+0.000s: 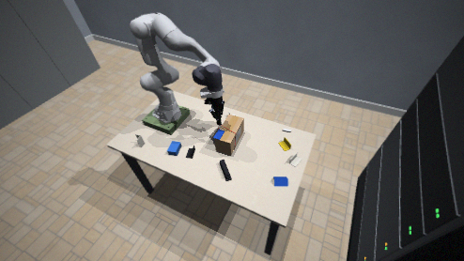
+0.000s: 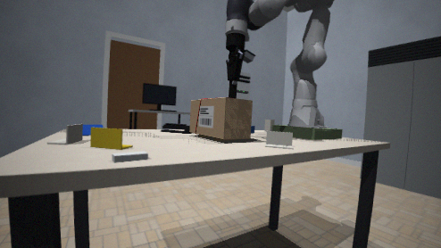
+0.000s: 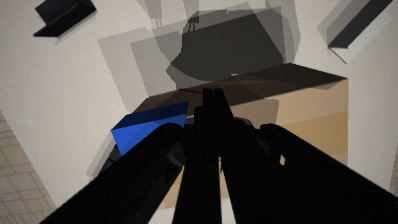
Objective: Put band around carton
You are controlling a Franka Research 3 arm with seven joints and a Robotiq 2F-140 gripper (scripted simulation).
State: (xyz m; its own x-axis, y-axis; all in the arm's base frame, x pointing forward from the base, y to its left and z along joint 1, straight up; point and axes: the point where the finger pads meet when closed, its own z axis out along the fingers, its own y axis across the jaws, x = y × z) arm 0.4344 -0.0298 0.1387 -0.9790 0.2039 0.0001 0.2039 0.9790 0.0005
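My gripper is now 70 mm short of the brown carton, 10 mm to the right of it and 110 mm above it. The rest, counted from my hand: yellow angle piece (430 mm ahead, 140 mm to the left, 180 mm below); white corner guard (520 mm ahead, 40 mm to the left, 180 mm below).
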